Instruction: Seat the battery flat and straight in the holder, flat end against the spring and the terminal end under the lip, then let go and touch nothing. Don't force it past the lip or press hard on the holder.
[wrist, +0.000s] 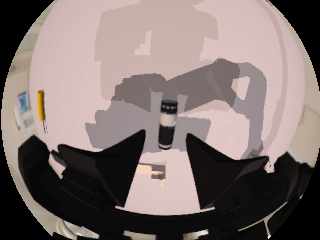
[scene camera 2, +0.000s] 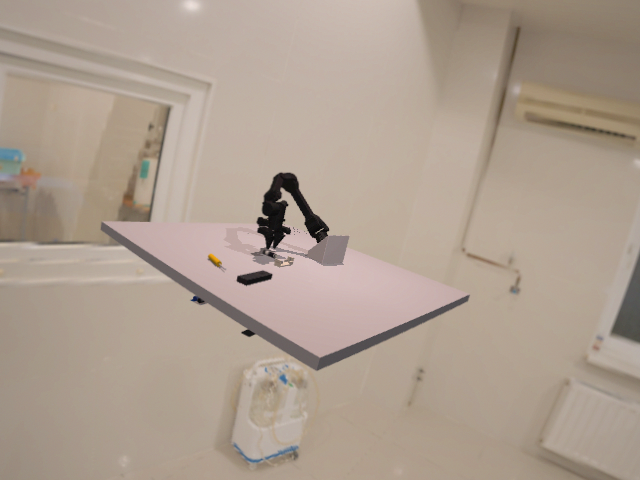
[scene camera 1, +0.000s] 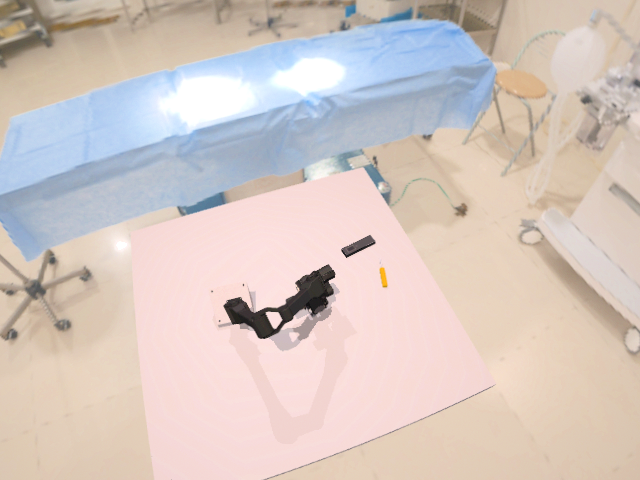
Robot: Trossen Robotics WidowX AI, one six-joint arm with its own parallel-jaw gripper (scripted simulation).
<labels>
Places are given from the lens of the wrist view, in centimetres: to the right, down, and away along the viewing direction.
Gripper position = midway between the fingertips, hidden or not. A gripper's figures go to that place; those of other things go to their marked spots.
gripper (wrist: 166,135): 0, 2, 10
battery (wrist: 168,111): 1, -1, 10
</labels>
